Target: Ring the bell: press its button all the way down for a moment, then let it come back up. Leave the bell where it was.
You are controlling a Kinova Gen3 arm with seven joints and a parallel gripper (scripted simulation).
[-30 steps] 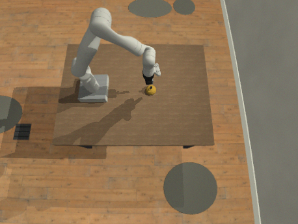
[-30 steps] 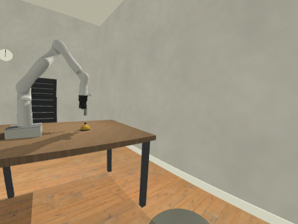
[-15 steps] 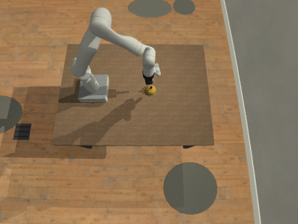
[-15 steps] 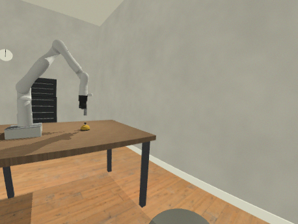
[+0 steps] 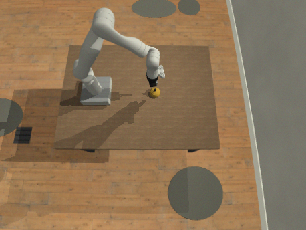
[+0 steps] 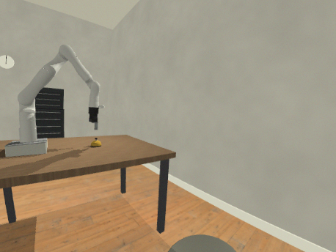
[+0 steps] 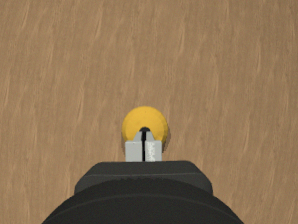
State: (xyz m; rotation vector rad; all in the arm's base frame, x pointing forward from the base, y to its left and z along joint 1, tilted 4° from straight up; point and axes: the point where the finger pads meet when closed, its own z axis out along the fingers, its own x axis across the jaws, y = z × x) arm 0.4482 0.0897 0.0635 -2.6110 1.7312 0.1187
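My gripper is now 110 mm above the yellow bell.
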